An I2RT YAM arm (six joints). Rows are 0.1 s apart.
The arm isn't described. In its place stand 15 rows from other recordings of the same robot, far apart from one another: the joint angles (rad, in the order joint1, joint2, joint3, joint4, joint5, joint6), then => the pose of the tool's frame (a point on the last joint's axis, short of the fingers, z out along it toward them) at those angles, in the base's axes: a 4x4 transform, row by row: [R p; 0 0 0 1], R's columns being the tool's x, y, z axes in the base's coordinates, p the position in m.
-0.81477 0.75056 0.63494 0.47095 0.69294 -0.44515 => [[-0.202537, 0.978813, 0.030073, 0.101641], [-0.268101, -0.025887, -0.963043, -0.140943], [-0.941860, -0.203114, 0.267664, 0.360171], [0, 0, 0, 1]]
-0.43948 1.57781 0.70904 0.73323 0.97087 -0.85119 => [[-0.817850, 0.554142, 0.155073, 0.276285], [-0.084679, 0.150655, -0.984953, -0.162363], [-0.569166, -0.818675, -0.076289, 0.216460], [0, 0, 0, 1]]
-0.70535 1.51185 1.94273 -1.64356 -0.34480 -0.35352 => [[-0.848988, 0.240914, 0.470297, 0.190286], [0.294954, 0.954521, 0.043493, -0.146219], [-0.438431, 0.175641, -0.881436, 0.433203], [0, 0, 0, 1]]
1.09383 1.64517 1.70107 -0.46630 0.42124 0.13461 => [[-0.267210, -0.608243, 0.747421, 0.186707], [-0.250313, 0.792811, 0.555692, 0.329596], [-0.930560, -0.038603, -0.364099, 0.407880], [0, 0, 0, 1]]
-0.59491 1.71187 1.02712 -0.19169 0.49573 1.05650 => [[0.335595, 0.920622, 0.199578, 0.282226], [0.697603, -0.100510, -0.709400, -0.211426], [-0.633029, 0.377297, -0.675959, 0.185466], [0, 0, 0, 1]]
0.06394 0.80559 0.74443 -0.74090 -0.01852 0.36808 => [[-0.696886, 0.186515, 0.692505, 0.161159], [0.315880, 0.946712, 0.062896, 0.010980], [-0.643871, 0.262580, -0.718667, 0.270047], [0, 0, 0, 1]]
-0.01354 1.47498 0.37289 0.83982 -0.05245 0.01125 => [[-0.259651, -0.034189, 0.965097, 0.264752], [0.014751, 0.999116, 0.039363, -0.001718], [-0.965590, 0.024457, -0.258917, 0.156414], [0, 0, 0, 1]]
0.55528 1.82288 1.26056 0.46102 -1.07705 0.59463 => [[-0.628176, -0.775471, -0.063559, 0.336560], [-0.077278, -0.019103, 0.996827, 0.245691], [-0.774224, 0.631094, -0.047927, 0.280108], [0, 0, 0, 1]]
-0.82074 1.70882 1.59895 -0.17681 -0.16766 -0.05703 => [[-0.227344, 0.600296, 0.766785, 0.284565], [0.161566, 0.799742, -0.578194, -0.296711], [-0.960318, -0.007562, -0.278804, 0.376914], [0, 0, 0, 1]]
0.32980 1.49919 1.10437 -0.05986 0.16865 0.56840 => [[-0.445228, 0.074839, 0.892284, 0.331513], [0.408472, 0.903749, 0.128017, 0.107162], [-0.796820, 0.421470, -0.432944, 0.290060], [0, 0, 0, 1]]
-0.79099 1.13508 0.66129 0.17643 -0.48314 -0.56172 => [[-0.343394, 0.158849, 0.925661, 0.190960], [-0.323557, 0.905250, -0.275377, -0.169587], [-0.881698, -0.394067, -0.259461, 0.263524], [0, 0, 0, 1]]
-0.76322 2.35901 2.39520 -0.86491 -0.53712 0.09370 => [[-0.498089, 0.392363, 0.773278, 0.388749], [0.587718, 0.808447, -0.031643, -0.346669], [-0.637570, 0.438708, -0.633277, 0.291389], [0, 0, 0, 1]]
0.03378 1.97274 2.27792 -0.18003 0.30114 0.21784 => [[0.178399, 0.228717, 0.957007, 0.446184], [0.212542, 0.940690, -0.264438, 0.004513], [-0.960729, 0.250580, 0.119206, 0.500782], [0, 0, 0, 1]]
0.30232 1.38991 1.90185 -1.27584 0.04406 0.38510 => [[-0.712336, 0.000549, 0.701838, 0.225596], [0.170952, 0.970017, 0.172751, 0.068717], [-0.680700, 0.243038, -0.691072, 0.469728], [0, 0, 0, 1]]
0.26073 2.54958 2.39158 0.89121 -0.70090 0.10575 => [[0.573361, -0.724573, 0.382429, 0.540623], [0.236467, 0.593259, 0.769498, 0.168002], [-0.784437, -0.350768, 0.511489, 0.349258], [0, 0, 0, 1]]
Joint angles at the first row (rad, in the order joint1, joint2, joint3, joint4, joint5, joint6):
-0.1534 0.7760 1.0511 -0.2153 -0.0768 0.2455
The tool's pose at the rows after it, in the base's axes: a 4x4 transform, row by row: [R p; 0 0 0 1], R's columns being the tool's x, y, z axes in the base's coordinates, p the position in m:
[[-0.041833, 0.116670, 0.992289, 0.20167], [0.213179, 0.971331, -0.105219, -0.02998], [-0.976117, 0.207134, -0.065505, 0.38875], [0, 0, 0, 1]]
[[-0.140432, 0.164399, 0.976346, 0.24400], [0.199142, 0.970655, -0.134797, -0.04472], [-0.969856, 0.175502, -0.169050, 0.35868], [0, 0, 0, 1]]
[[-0.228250, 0.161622, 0.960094, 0.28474], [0.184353, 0.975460, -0.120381, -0.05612], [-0.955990, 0.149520, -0.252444, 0.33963], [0, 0, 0, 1]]
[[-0.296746, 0.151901, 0.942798, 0.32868], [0.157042, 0.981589, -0.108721, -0.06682], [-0.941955, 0.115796, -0.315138, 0.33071], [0, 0, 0, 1]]
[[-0.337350, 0.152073, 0.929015, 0.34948], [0.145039, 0.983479, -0.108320, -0.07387], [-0.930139, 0.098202, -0.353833, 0.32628], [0, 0, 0, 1]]
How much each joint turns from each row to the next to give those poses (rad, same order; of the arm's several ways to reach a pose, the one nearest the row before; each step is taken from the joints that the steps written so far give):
-0.0030 0.1164 -0.0891 0.0801 0.0261 -0.0397
-0.0321 0.1641 -0.0110 0.0706 0.0001 -0.0355
-0.0155 0.1748 0.0596 0.0293 -0.0261 -0.0352
-0.0062 0.1854 0.1301 -0.0107 -0.0138 -0.0429
-0.0076 0.0894 0.0785 -0.0305 -0.0046 -0.0231

